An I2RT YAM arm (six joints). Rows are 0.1 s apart.
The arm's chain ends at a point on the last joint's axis. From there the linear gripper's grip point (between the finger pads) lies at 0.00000 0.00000 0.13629 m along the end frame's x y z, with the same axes.
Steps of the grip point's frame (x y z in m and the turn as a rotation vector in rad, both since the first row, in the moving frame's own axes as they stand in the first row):
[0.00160 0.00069 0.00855 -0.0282 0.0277 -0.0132]
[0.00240 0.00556 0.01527 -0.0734 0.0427 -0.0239]
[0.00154 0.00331 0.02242 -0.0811 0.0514 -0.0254]
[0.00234 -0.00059 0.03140 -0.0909 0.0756 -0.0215]
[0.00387 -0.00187 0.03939 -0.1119 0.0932 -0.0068]
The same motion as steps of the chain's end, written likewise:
[-0.00220 -0.00313 0.00866 -0.0282 0.0277 -0.0132]
[-0.00353 -0.00436 0.01576 -0.0734 0.0427 -0.0239]
[-0.00559 -0.00764 0.02305 -0.0811 0.0514 -0.0254]
[-0.00807 -0.01284 0.03235 -0.0909 0.0756 -0.0215]
[-0.00884 -0.01702 0.04083 -0.1119 0.0932 -0.0068]

